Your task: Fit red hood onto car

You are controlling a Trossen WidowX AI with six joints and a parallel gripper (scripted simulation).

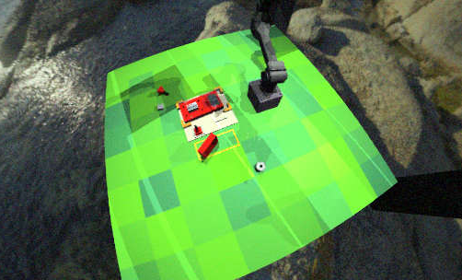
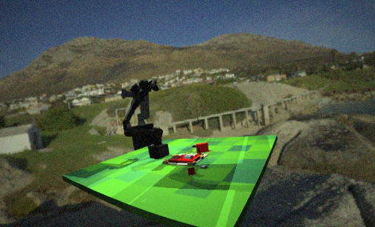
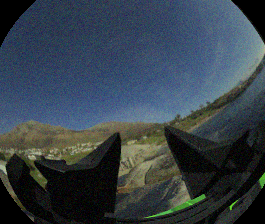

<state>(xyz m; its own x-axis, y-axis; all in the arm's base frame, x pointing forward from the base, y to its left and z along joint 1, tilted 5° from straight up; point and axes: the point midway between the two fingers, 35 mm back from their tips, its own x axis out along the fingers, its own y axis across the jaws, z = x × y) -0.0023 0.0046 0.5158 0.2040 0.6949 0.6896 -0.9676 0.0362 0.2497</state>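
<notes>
Now: the red hood 34 cm ahead of my gripper tip, 3 cm to the left of it and 60 cm below it.
</notes>
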